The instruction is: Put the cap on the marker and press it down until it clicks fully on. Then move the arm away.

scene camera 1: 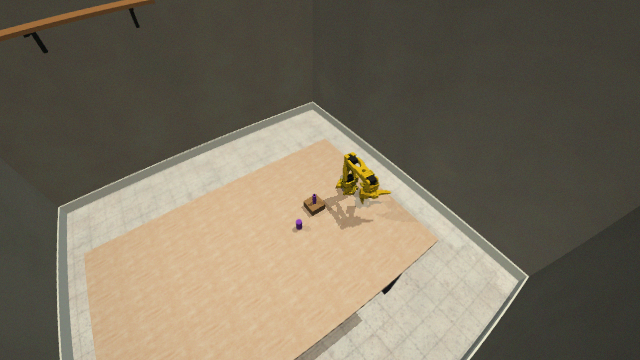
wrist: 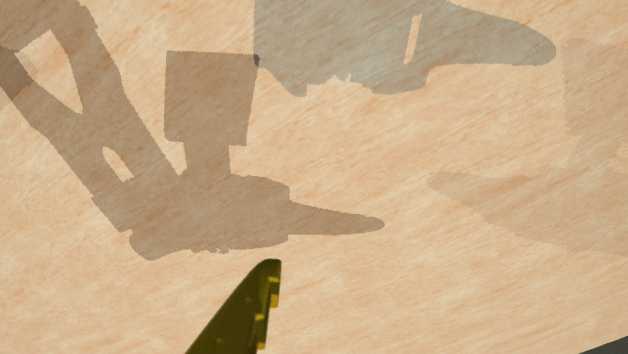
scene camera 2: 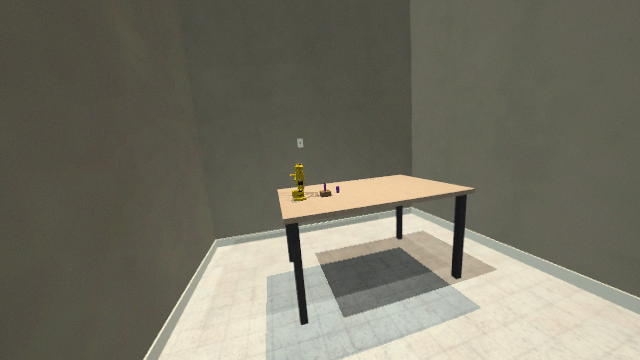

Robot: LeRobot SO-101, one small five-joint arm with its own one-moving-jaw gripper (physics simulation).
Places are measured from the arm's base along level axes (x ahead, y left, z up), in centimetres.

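Pixels of known places: hand, its tool point: (scene camera 1: 363, 203) (wrist: 280, 277); arm's base, origin of its link: (scene camera 1: 343, 189) (scene camera 2: 302, 198).
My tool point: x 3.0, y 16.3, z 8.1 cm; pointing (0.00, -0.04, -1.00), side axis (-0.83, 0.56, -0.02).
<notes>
For each thing: its top centre in the pictures, then the offset to it from my tool point. Level surfaces: height alone.
- purple marker, centre of its top: (scene camera 1: 314, 193) (scene camera 2: 324, 182) dx +15.8, dy -15.8, dz +2.1 cm
- small brown wooden block, centre of its top: (scene camera 1: 314, 202) (scene camera 2: 325, 190) dx +15.8, dy -15.8, dz -4.4 cm
- purple cap, centre of its top: (scene camera 1: 298, 221) (scene camera 2: 337, 186) dx +28.0, dy -10.5, dz -3.1 cm
- wooden table, height of its surface: dz -8.1 cm
A purple marker (scene camera 1: 314, 198) (scene camera 2: 325, 186) stands upright in a small brown wooden block (scene camera 1: 314, 207) (scene camera 2: 325, 193) on the table. A purple cap (scene camera 1: 299, 224) (scene camera 2: 337, 189) stands on the table a short way from the block, apart from the marker. My gripper (scene camera 1: 376, 197) is fully open and empty, above the table near its edge, on the arm's side of the block and well away from both marker and cap. In the wrist view one notched jaw (wrist: 240, 320) shows over bare wood; marker and cap do not show there.
The yellow arm (scene camera 1: 348, 172) (scene camera 2: 299, 182) stands near one end of the wooden table (scene camera 1: 200, 280) (scene camera 2: 400, 186). Its shadows (wrist: 200, 210) fall on the table top. A dark edge (wrist: 612, 347) shows at the wrist view's lower right corner. Walls surround the table.
</notes>
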